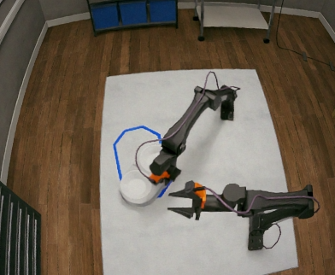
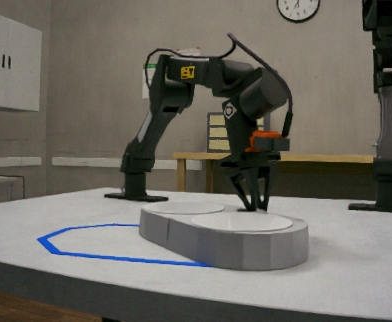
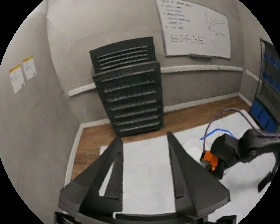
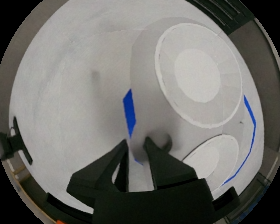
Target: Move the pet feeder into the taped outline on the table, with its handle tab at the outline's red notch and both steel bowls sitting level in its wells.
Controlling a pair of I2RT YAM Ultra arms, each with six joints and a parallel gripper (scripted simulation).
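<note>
My right hand is 60 mm short of the grey pet feeder, 50 mm to the left of it and 20 mm above it. The rest, counted from my right hand: blue tape outline (90 mm ahead, 140 mm to the right, 50 mm below); steel bowl (120 mm ahead, 10 mm to the right, 10 mm below).
</note>
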